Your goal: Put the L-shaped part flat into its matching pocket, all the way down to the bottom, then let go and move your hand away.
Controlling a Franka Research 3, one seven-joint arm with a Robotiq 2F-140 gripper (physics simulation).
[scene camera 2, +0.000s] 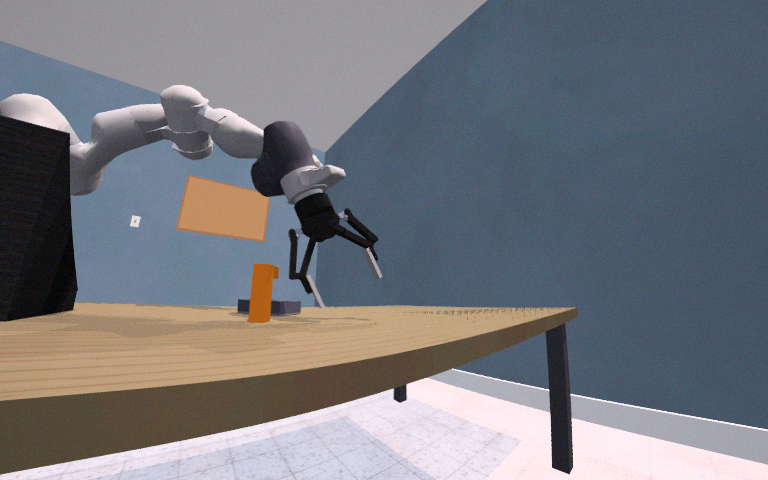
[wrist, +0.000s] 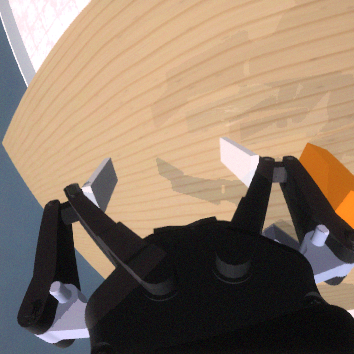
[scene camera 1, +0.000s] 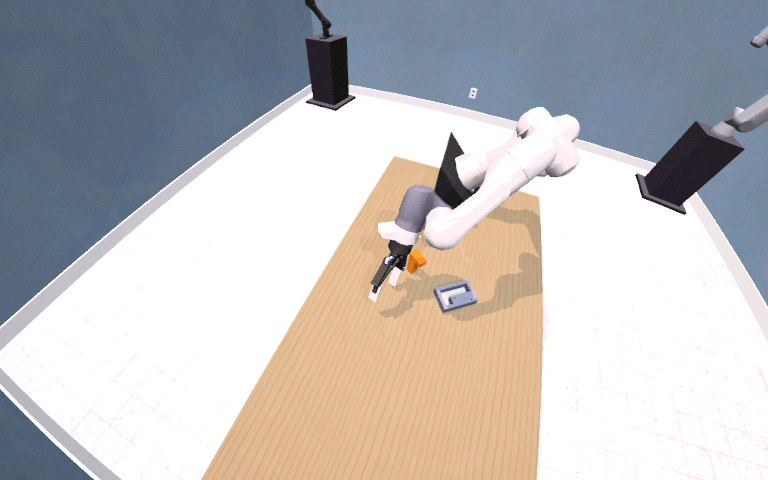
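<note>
The orange L-shaped part [scene camera 1: 416, 261] [scene camera 2: 260, 294] [wrist: 327, 172] stands upright on the table, its short arm at the top. The blue-grey tray with the pocket [scene camera 1: 439, 301] [scene camera 2: 287, 307] lies flat on the table beside it, apart from the part; a pale pocket floor shows in scene camera 1. In the wrist view a bit of the tray shows behind a finger. My gripper [scene camera 1: 384, 286] [scene camera 2: 350, 291] [wrist: 167, 158] is open and empty, tilted, above the table to one side of the part. In the wrist view the part is outside the fingers, beyond the right one.
The wooden table [scene camera 1: 396, 384] [scene camera 2: 453, 339] has an edge beyond the gripper on the side away from the tray. A black slanted block [scene camera 1: 451, 175] [scene camera 2: 36, 226] stands by the arm's base. Dark pedestals [scene camera 1: 328, 67] [scene camera 1: 693, 164] stand on the floor farther off.
</note>
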